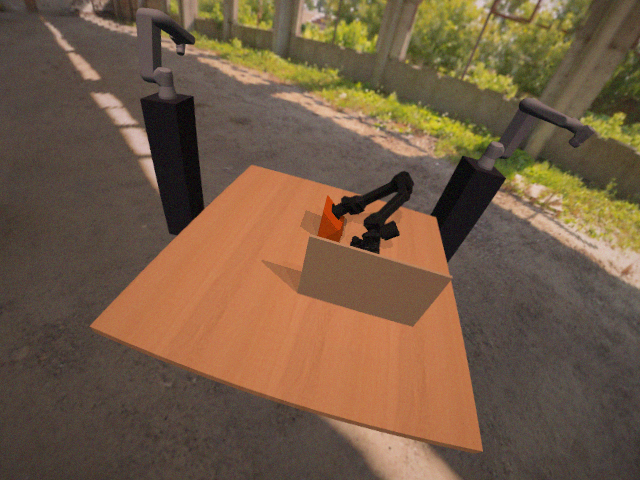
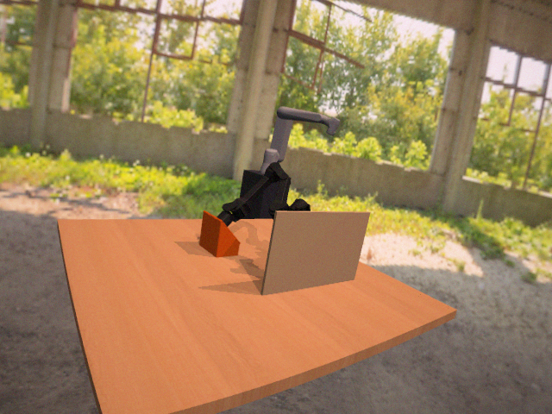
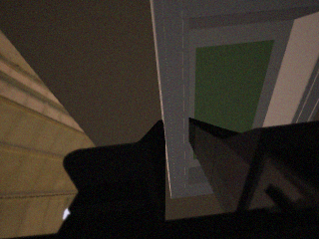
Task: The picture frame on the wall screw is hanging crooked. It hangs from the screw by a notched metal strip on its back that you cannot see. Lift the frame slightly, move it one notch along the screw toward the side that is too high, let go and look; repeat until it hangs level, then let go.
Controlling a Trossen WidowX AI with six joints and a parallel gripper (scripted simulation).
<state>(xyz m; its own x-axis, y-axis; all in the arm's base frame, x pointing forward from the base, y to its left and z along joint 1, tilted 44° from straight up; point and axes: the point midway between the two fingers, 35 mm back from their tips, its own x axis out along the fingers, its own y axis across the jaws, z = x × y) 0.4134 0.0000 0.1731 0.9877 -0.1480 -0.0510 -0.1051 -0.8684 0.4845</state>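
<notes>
Right now the picture frame is 5 cm below my gripper tip and 1 cm to the left of it. From my gripper tip the other things lie so: wall panel 6 cm below, 2 cm ahead, 1 cm to the left.
</notes>
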